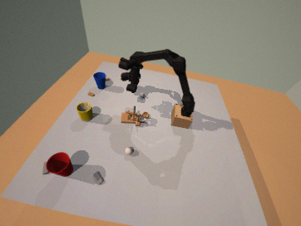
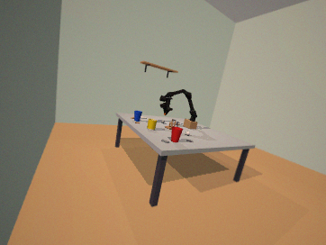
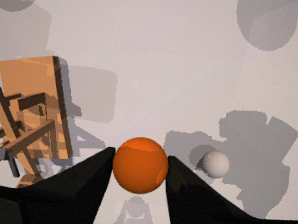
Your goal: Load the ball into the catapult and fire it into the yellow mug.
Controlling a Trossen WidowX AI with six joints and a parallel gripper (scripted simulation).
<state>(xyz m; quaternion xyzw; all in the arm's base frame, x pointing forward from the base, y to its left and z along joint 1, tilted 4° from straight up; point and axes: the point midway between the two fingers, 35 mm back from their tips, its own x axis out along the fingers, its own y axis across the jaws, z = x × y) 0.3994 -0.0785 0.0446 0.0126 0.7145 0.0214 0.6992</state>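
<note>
The wooden catapult is 70 mm behind my gripper tip, 160 mm to the left of it and 80 mm below it. From my gripper tip the other things lie so: blue mug: 310 mm ahead, 130 mm to the right, 100 mm below; orange ball: 10 mm above; yellow mug: 270 mm ahead, 210 mm to the left, 100 mm below.
</note>
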